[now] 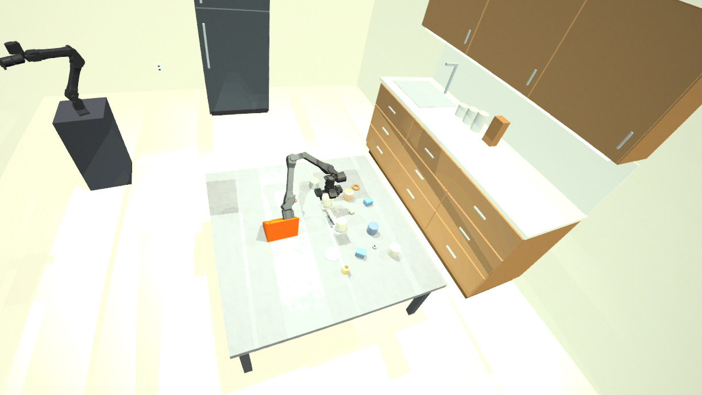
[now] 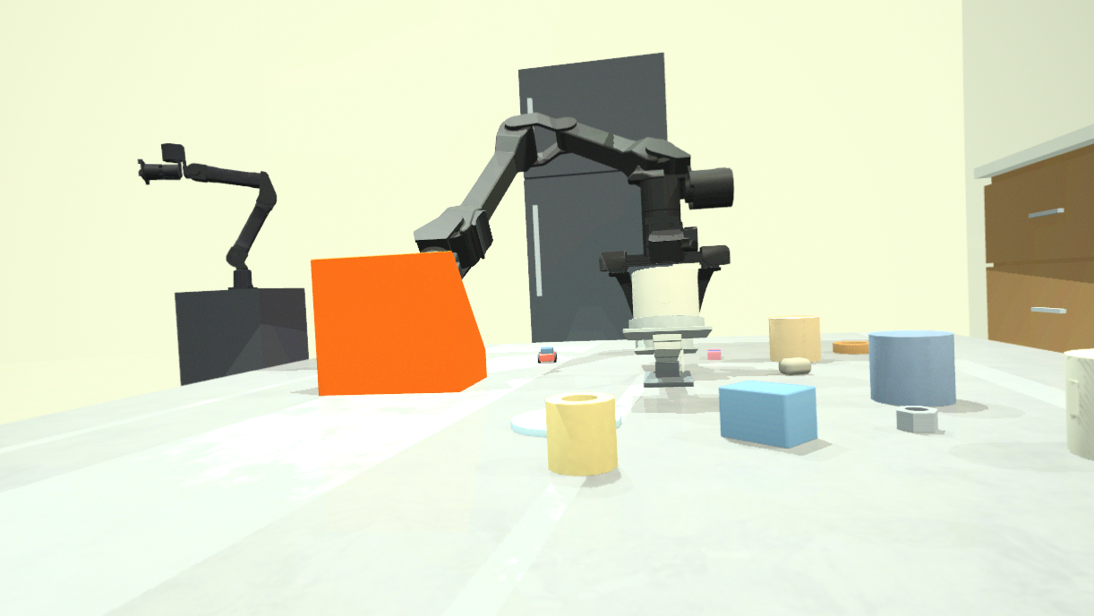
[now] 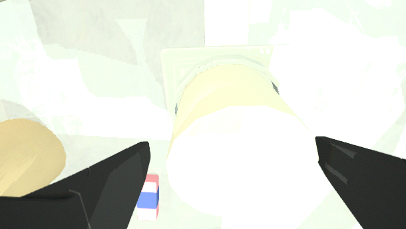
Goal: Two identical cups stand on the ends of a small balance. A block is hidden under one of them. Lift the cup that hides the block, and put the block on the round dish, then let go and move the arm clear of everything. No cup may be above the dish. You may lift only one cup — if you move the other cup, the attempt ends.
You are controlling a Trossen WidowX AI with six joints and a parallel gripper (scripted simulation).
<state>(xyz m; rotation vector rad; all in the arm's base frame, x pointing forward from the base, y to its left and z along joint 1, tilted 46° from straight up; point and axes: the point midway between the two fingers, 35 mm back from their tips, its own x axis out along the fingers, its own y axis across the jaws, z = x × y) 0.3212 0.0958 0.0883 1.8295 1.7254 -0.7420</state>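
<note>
Now: the pale block 30 mm below my gripper tip. From my gripper tip the other things lie so: tan cylinder 180 mm ahead, 50 mm to the left, 40 mm below; then pink-blue block 80 mm ahead, 90 mm to the left, 70 mm below; then balance 10 mm behind, 140 mm to the right, 40 mm below.
</note>
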